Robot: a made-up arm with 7 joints.
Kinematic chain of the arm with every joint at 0, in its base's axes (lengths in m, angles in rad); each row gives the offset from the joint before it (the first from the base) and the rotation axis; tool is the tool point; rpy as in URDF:
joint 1: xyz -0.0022 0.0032 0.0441 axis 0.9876 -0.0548 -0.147
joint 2: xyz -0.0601 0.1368 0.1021 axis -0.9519 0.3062 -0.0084
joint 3: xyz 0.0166 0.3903 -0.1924 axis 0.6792 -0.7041 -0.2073
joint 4: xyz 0.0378 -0.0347 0 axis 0.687 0.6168 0.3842
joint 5: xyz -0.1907 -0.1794 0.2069 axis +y
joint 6: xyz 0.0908 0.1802 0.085 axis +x
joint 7: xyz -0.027 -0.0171 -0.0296 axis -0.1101 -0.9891 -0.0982
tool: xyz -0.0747 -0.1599 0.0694 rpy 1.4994 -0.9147 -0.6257
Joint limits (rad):
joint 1: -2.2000..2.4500
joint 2: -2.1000..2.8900
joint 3: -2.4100..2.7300
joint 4: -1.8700..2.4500
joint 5: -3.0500..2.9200
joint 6: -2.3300..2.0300
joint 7: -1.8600..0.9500
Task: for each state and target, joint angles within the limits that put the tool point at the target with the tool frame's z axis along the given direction. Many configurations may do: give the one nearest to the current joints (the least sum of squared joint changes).
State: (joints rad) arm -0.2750 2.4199 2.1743 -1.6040 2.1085 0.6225 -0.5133
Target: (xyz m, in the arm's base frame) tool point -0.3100 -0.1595 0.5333 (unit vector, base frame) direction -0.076 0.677 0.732
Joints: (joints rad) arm -0.6893 2.8900 2.3403 -1.1665 2.4191 -0.1177 -0.7902
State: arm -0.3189 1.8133 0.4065 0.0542 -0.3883 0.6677 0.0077
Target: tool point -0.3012 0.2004 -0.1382 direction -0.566 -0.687 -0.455
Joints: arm -0.1139 1.1042 0.2303 0.0529 -0.2580 1.4388 0.3447
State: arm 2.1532 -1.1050 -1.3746 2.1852 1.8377 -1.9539 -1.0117
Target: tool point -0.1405 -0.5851 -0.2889 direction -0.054 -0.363 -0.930
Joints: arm 2.4500 -1.8787 -1.0497 2.0733 1.3221 -2.3172 -1.5301
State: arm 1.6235 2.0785 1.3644 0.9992 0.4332 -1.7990 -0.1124
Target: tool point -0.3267 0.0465 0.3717 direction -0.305 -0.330 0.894
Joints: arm 1.7953 2.0571 0.7893 0.1738 0.3236 -1.9798 0.3881
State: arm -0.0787 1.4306 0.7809 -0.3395 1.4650 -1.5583 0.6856
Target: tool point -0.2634 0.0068 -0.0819 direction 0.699 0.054 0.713
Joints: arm 0.4539 1.9976 1.6828 -0.4382 2.2835 -1.9166 0.7580
